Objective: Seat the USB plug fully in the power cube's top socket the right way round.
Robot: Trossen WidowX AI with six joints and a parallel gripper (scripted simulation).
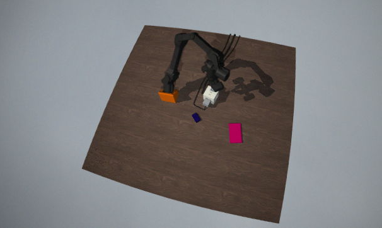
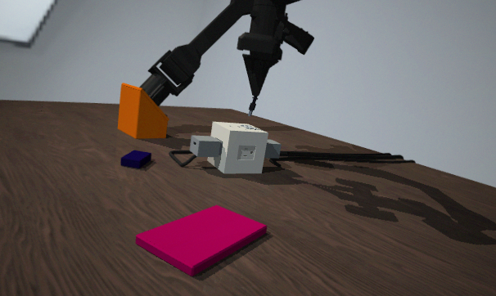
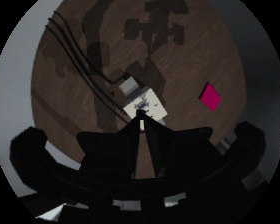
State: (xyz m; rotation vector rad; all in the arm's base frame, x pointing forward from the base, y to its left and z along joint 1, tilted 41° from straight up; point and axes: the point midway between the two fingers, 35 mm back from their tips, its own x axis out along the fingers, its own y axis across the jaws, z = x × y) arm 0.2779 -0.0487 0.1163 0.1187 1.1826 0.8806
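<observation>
My gripper tip is 20 mm above the black usb plug. Round my gripper tip: dark blue block: 90 mm behind, 180 mm to the right, 130 mm below; flat magenta slab: 170 mm ahead, 260 mm to the right, 130 mm below.
</observation>
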